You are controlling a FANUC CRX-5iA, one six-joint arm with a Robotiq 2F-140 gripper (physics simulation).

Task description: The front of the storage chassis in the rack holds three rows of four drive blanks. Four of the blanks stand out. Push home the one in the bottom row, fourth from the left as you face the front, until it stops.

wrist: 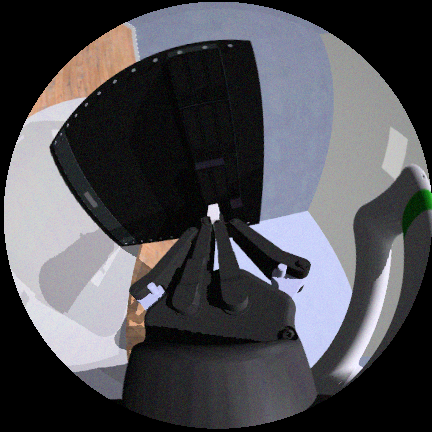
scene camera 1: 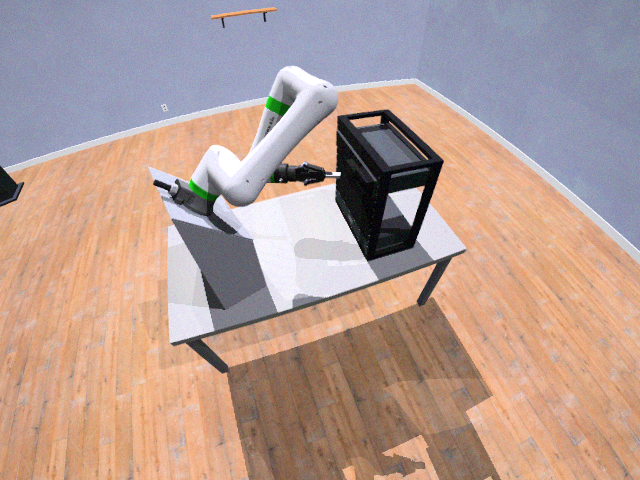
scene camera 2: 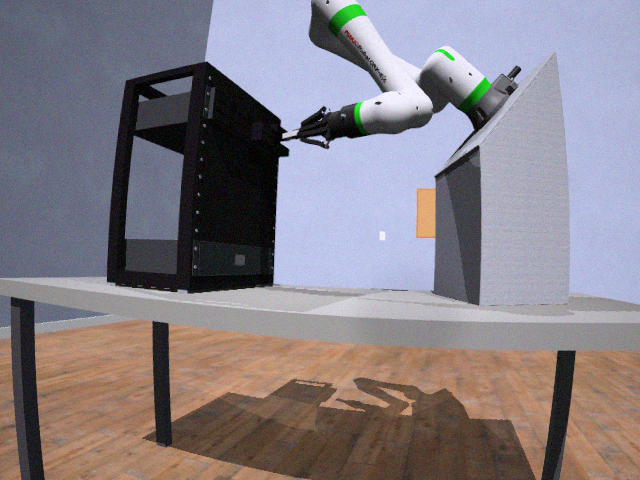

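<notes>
My gripper is shut and empty, its pale fingertips pointing at the front of the black rack. The dark storage chassis runs as a band up the rack front in the wrist view, its rows hard to tell apart. The fingertips overlap the lower end of this band there; contact cannot be told. A faint purplish face above the tips and a smaller one to their right look like parts of blanks standing out. The bottom-row fourth blank cannot be made out clearly in the dark.
The rack stands on a pale table. The arm is mounted on a sloped grey pedestal at the other end. Dark parts jut from the rack's front edge just below the fingertips in scene camera 2.
</notes>
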